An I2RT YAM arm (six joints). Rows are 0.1 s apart.
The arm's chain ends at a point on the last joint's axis. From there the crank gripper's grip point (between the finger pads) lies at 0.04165 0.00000 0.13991 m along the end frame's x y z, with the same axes.
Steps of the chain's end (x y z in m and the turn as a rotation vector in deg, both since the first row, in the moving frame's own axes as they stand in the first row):
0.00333 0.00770 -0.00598 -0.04 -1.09 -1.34
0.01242 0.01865 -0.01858 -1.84 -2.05 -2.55
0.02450 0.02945 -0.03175 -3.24 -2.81 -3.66
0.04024 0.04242 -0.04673 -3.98 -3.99 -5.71
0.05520 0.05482 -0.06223 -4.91 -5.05 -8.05
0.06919 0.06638 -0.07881 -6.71 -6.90 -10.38
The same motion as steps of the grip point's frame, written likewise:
0.00065 0.00686 -0.00521 -0.04 -1.09 -1.34
0.00745 0.02142 -0.01722 -1.84 -2.05 -2.55
0.01777 0.03497 -0.03003 -3.24 -2.81 -3.66
0.03070 0.04856 -0.04437 -3.98 -3.99 -5.71
0.04321 0.06194 -0.05938 -4.91 -5.05 -8.05
0.05301 0.07694 -0.07537 -6.71 -6.90 -10.38

